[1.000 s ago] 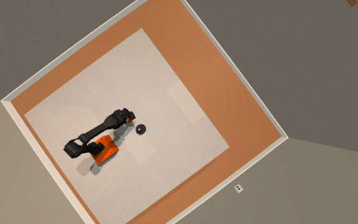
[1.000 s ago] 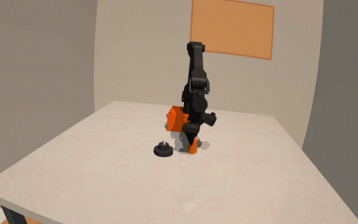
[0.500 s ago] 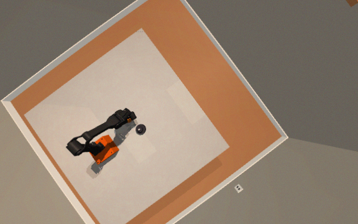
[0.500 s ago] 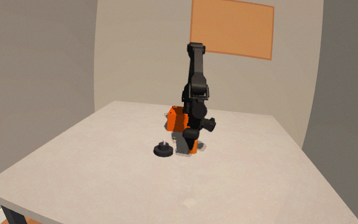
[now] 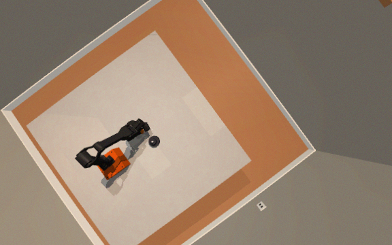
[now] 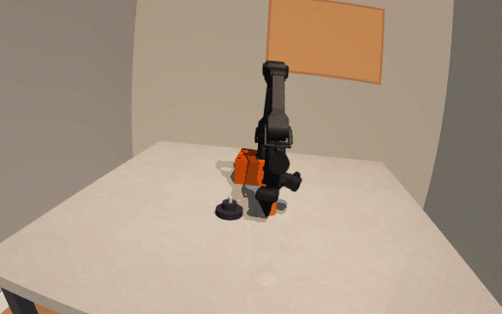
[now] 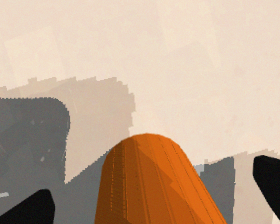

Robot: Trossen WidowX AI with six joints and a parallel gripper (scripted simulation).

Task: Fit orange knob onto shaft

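Right now the orange knob is 3 cm above my gripper tip. The rest, counted from my gripper tip: round dark pedestal: 13 cm to the right, 2 cm ahead, 2 cm above.
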